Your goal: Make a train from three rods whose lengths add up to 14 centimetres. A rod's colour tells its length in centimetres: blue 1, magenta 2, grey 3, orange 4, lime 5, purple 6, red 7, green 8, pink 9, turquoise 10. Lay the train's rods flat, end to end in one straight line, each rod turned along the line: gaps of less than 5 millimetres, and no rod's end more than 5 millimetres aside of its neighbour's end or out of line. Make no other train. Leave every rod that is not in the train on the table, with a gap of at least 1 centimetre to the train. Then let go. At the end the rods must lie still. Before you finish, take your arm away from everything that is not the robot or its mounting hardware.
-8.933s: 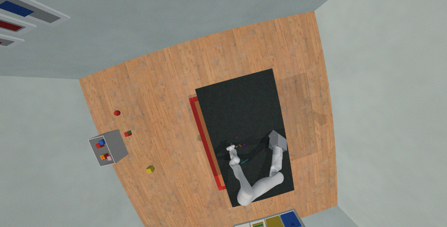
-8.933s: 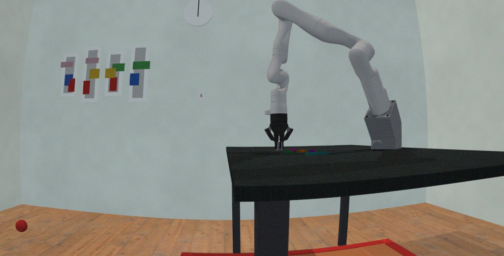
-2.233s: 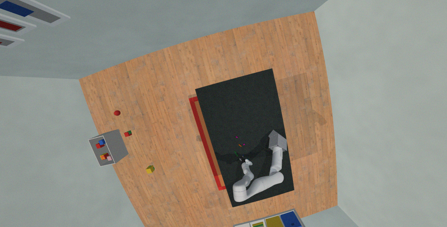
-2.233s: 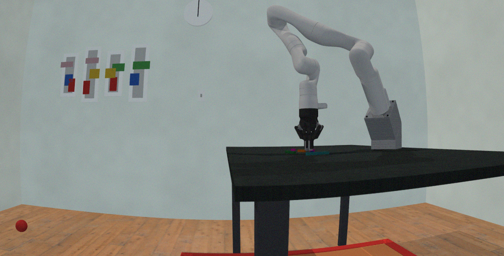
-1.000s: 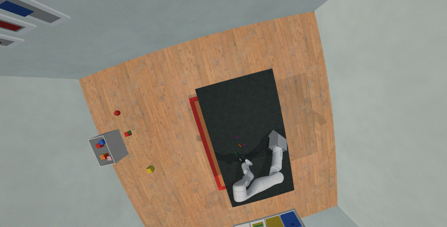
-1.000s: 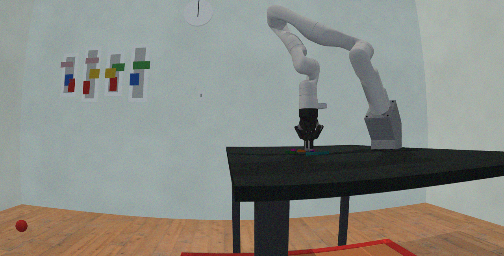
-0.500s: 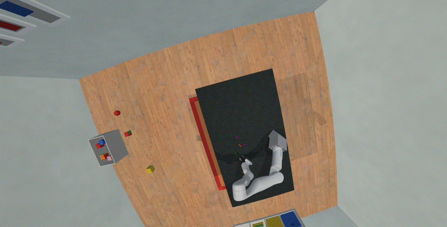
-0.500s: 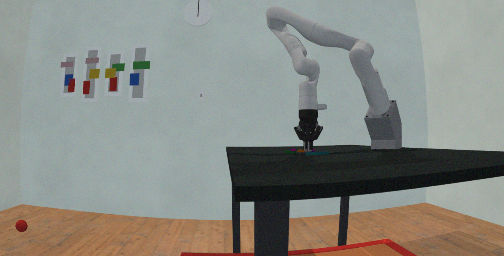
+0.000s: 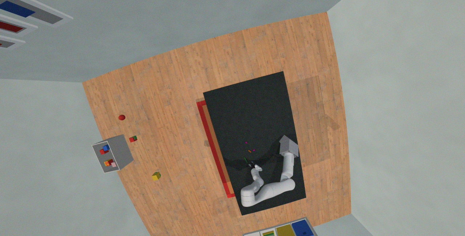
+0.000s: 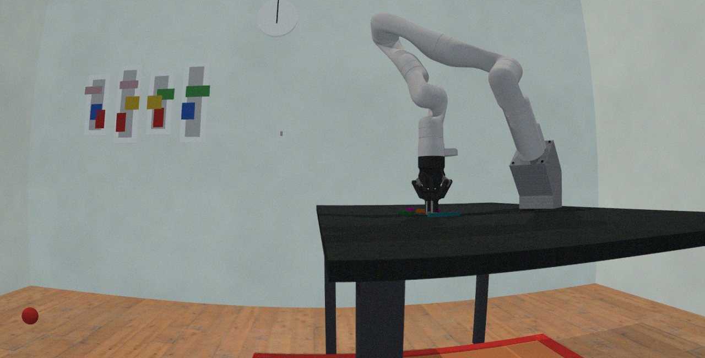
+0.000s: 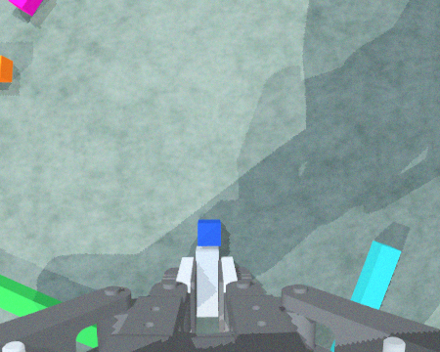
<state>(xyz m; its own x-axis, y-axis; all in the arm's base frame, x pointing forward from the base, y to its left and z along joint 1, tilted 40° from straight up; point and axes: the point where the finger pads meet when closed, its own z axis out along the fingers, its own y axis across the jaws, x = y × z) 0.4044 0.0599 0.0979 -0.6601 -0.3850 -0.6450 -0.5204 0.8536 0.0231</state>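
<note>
My gripper is now 10 mm above the grey rod. From my hand the other things lie so: green rod: 60 mm to the right, 60 mm ahead, 20 mm below; then turquoise rod: 70 mm to the left, 20 mm below, 20 mm behind; then small blue rod: 20 mm below, 20 mm behind, 10 mm to the right.
</note>
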